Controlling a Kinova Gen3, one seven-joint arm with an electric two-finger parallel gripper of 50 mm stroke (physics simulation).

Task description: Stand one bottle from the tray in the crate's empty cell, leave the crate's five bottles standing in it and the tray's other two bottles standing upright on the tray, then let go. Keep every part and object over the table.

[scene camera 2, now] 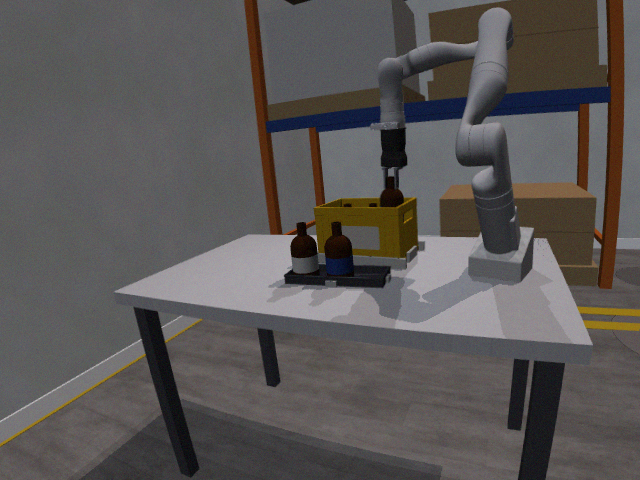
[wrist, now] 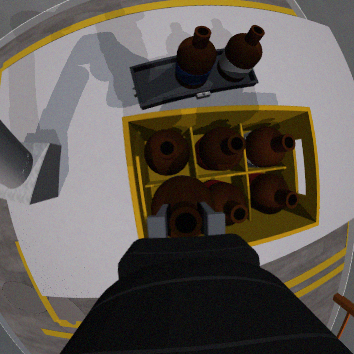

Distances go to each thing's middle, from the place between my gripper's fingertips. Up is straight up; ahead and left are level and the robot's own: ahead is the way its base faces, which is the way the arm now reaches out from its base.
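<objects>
I see that the blue-label brown bottle (wrist: 183, 192) is 40 mm below my hand.
</objects>
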